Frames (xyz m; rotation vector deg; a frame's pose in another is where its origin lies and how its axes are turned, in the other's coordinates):
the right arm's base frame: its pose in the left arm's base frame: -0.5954 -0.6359 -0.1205 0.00 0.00 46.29
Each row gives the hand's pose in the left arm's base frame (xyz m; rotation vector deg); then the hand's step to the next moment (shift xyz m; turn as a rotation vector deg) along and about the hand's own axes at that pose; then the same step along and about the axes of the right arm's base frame.
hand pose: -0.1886 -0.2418 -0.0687 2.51 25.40 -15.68
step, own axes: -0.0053 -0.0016 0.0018 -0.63 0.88 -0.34
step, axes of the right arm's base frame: -0.0032 0.0028 0.0039 0.44 1.04 -0.05
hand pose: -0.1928 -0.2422 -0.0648 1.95 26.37 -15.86
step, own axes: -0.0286 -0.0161 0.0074 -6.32 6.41 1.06
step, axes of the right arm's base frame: -0.0242 0.0125 0.0198 3.32 7.65 3.56
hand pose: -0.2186 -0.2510 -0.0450 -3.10 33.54 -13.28
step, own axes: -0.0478 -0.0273 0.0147 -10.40 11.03 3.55
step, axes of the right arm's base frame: -0.0362 0.0152 0.0413 6.54 12.09 7.30
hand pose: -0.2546 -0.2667 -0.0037 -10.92 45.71 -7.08
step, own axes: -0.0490 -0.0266 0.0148 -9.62 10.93 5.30
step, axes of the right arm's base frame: -0.0278 0.0070 0.0501 7.77 10.78 7.97
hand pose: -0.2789 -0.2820 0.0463 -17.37 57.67 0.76
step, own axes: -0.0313 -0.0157 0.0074 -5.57 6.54 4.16
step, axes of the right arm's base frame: -0.0124 -0.0003 0.0336 5.45 5.94 5.11
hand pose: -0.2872 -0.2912 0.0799 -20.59 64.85 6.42
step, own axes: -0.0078 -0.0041 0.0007 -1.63 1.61 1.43
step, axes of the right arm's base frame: -0.0032 -0.0008 0.0082 1.62 1.40 1.64
